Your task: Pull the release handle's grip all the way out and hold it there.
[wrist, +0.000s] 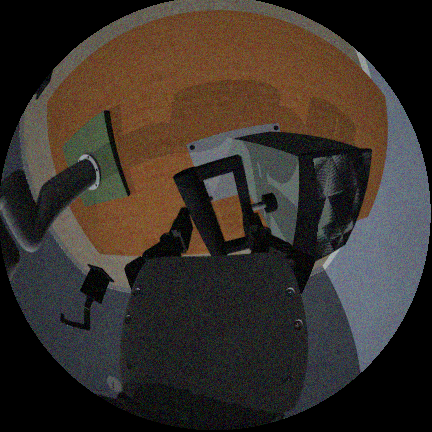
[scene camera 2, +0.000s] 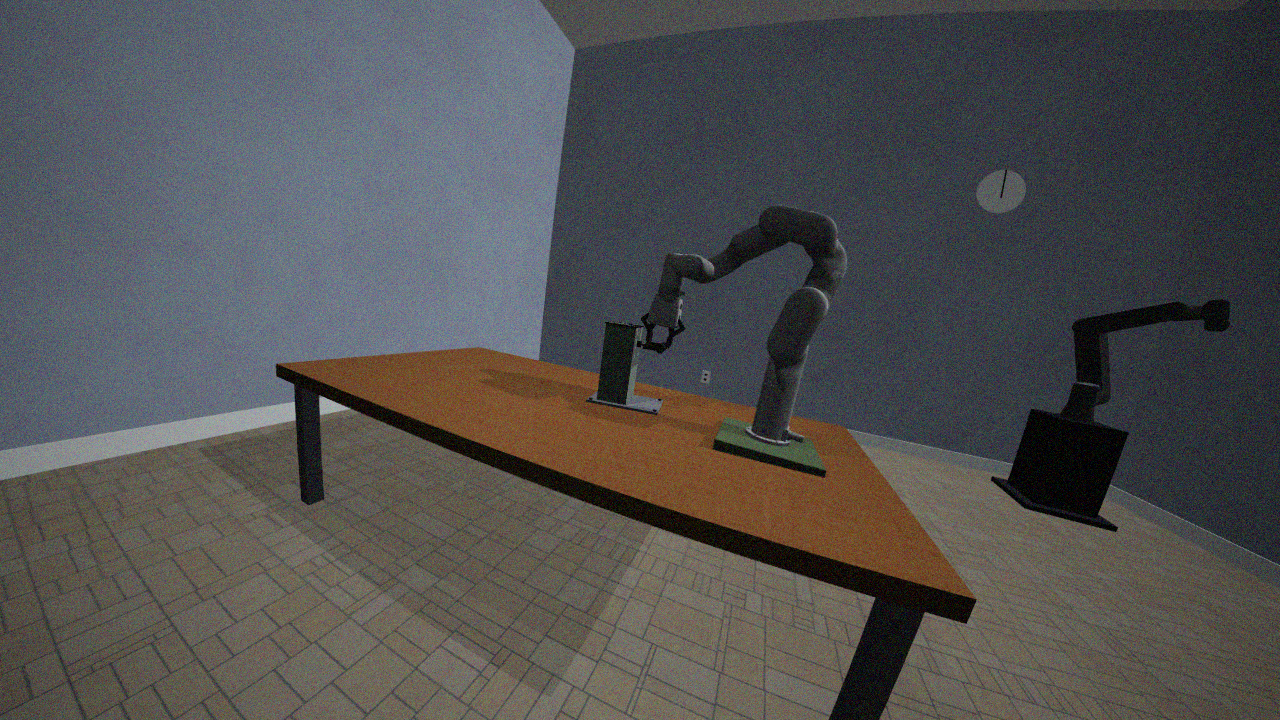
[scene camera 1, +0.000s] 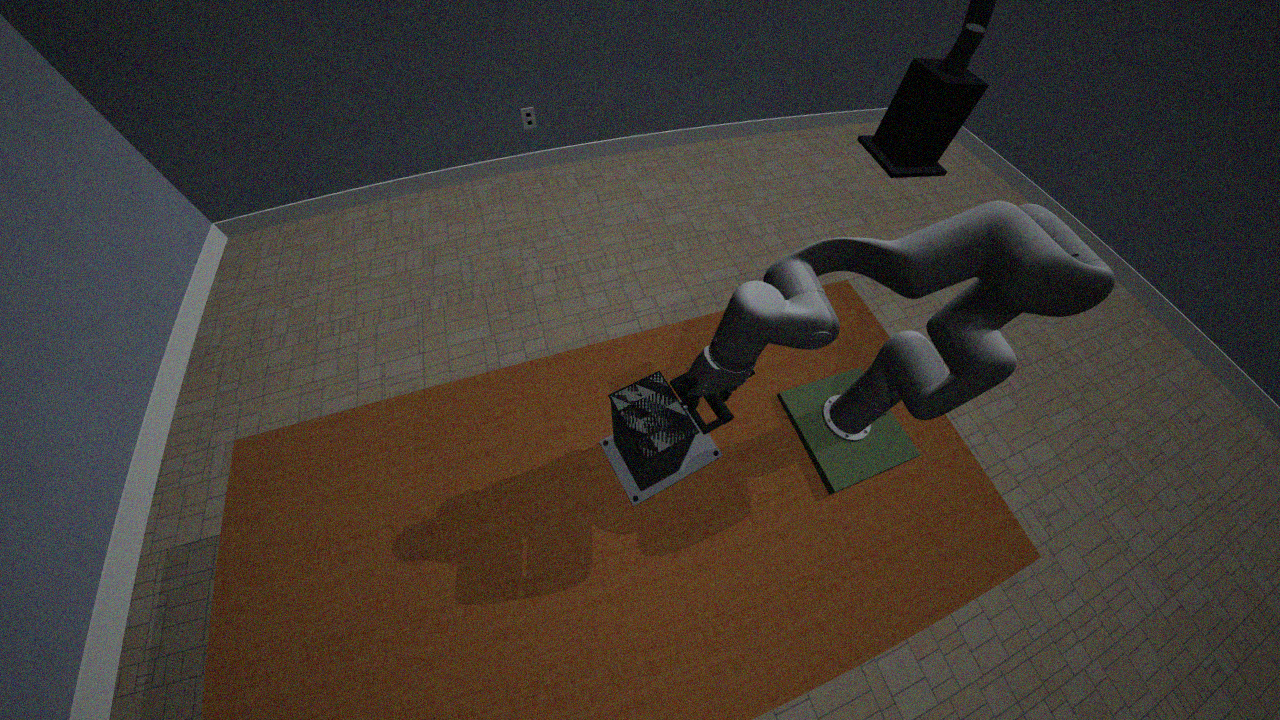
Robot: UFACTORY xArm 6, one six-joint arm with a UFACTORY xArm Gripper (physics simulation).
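The release handle [scene camera 1: 718, 424] [scene camera 2: 659, 348] [wrist: 196, 200] is a black rectangular loop on a short stem at the side of a dark box-shaped housing [scene camera 1: 651, 434] [scene camera 2: 617, 362] [wrist: 275, 172]. In the wrist view a short length of stem shows between loop and housing. My gripper [scene camera 1: 706, 405] [scene camera 2: 663, 338] [wrist: 215, 215] is shut across the loop's width, pointing down from above. One finger is at the outer grip bar; the other is at the inner bar, beside the housing. The exact contact is dark and partly hidden by the fingers.
The housing stands on a grey bolted plate [scene camera 1: 705, 453] [scene camera 2: 646, 405] [wrist: 216, 143] on the orange-brown table [scene camera 1: 358, 501] [scene camera 2: 501, 411] [wrist: 150, 65]. The arm's green base board [scene camera 1: 841, 470] [scene camera 2: 729, 434] [wrist: 82, 142] is nearby. A second dark arm stands on a black pedestal [scene camera 1: 926, 111] [scene camera 2: 1069, 461] beyond the table.
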